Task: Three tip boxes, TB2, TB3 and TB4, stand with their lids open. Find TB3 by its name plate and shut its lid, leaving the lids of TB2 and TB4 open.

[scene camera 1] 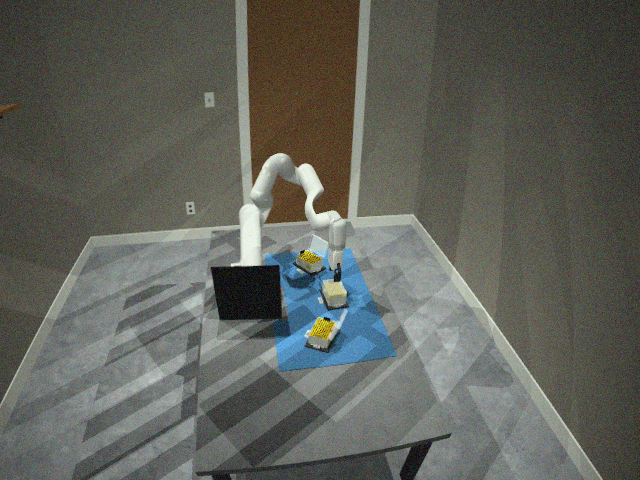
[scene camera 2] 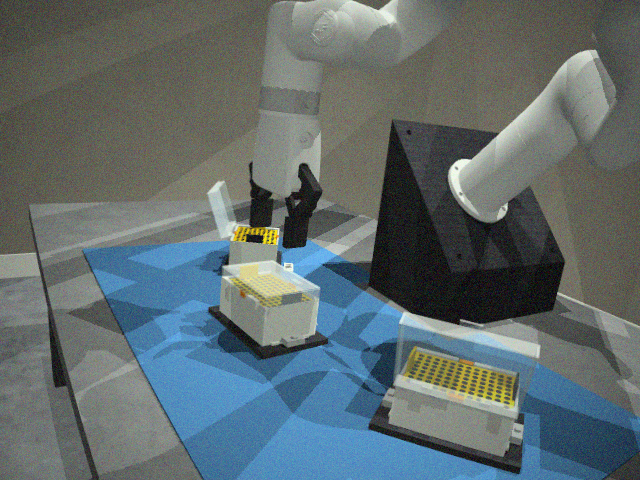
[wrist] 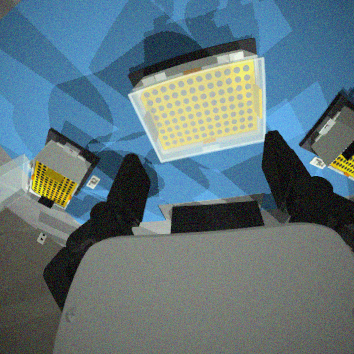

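Where they show: gripper, fingertip midpoint: [scene camera 1: 334, 275] [scene camera 2: 276, 236] [wrist: 200, 158]; arm's base, link origin: [scene camera 1: 251, 271] [scene camera 2: 476, 191].
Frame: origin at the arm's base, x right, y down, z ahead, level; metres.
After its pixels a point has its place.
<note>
The middle tip box [scene camera 1: 334, 294] @(x 0.098, y 0.123, z 0.368 m) [scene camera 2: 266, 310] @(x -0.018, y 0.138, z 0.428 m) [wrist: 200, 107] @(x 0.042, y 0.121, z 0.396 m) has its clear lid down over its yellow rack. Another box [scene camera 1: 322, 333] [scene camera 2: 253, 252] @(x 0.237, y 0.156, z 0.293 m) stands at the near end of the mat in scene camera 1, its lid [scene camera 1: 341, 321] @(x 0.346, y 0.056, z 0.320 m) [scene camera 2: 220, 209] @(x 0.273, y 0.083, z 0.346 m) raised. The third box [scene camera 1: 310, 262] [scene camera 2: 452, 421] @(x -0.274, y 0.167, z 0.369 m) also has its lid [scene camera 1: 318, 245] @(x -0.292, y 0.098, z 0.394 m) [scene camera 2: 467, 338] @(x -0.293, y 0.057, z 0.409 m) raised. White name tags show beside the boxes, but their lettering is too small to read. My gripper [scene camera 1: 337, 274] @(x 0.035, y 0.063, z 0.386 m) [scene camera 2: 278, 235] @(x 0.035, y 0.063, z 0.386 m) [wrist: 200, 158] @(x 0.035, y 0.063, z 0.386 m) is open and empty, pointing down above mat level near the middle box.
The boxes stand on a blue mat [scene camera 1: 361, 343] @(x 0.363, y 0.199, z 0.415 m) [scene camera 2: 248, 408] @(x -0.119, y 0.199, z 0.507 m) [wrist: 70, 45] @(x -0.092, y 0.199, z 0.503 m) on the grey table [scene camera 1: 330, 413] @(x 0.675, y 0.202, z 0.185 m) [scene camera 2: 103, 413] @(x -0.061, y 0.202, z 0.644 m). A large black sloped base [scene camera 1: 247, 292] @(x 0.098, y 0.038, z -0.032 m) [scene camera 2: 413, 258] @(x 0.010, y 0.112, z 0.130 m) carries the arm beside the mat. In the wrist view, two boxes flank the middle one.
</note>
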